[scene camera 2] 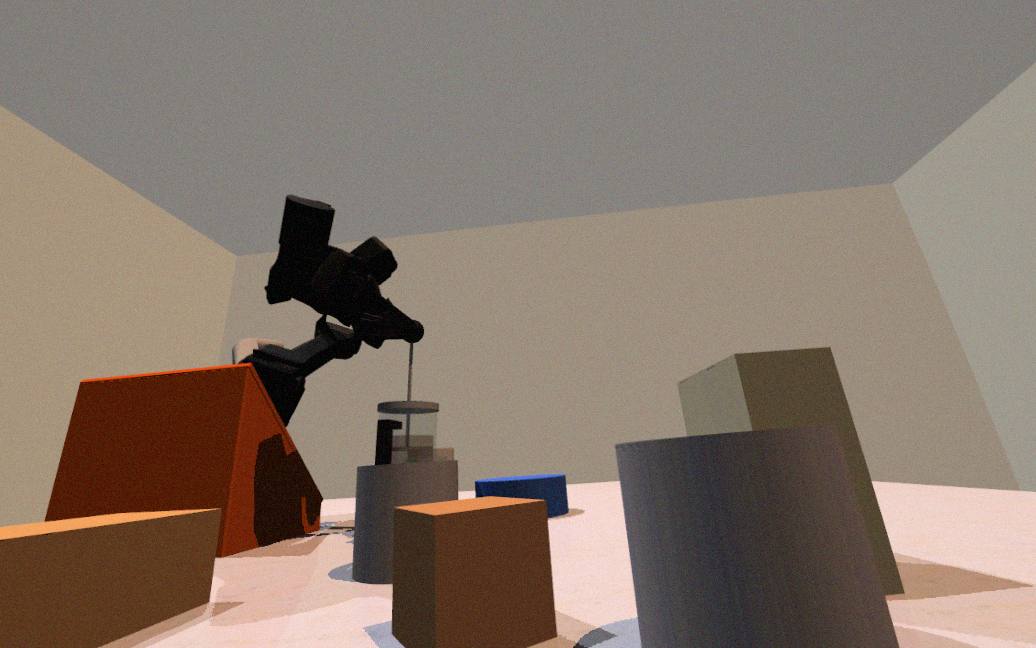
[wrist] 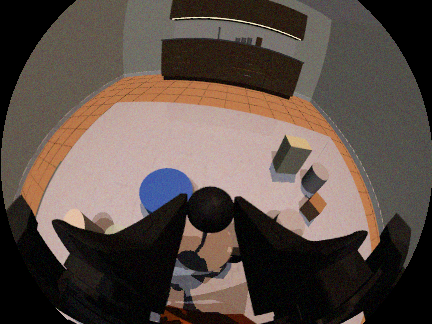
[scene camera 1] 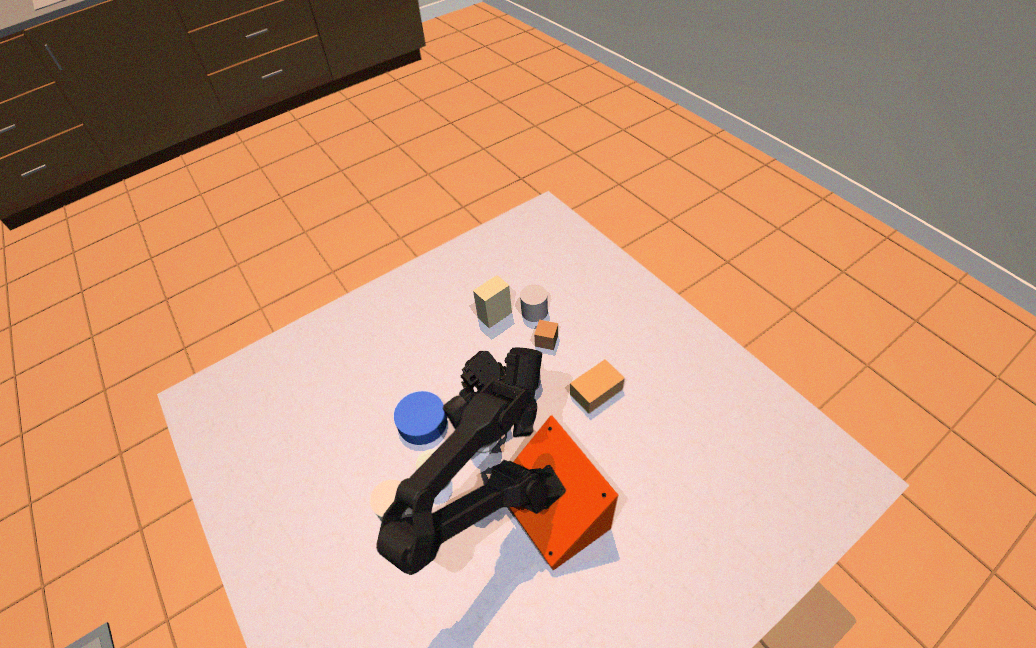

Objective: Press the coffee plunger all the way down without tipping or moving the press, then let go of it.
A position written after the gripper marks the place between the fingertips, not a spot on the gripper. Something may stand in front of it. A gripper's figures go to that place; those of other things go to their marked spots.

Scene:
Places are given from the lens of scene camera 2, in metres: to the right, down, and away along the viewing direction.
gripper point(scene camera 2: 417, 331): -0.13, 0.01, 0.51
coffee press point(scene camera 2: 406, 432): -0.12, 0.12, 0.44

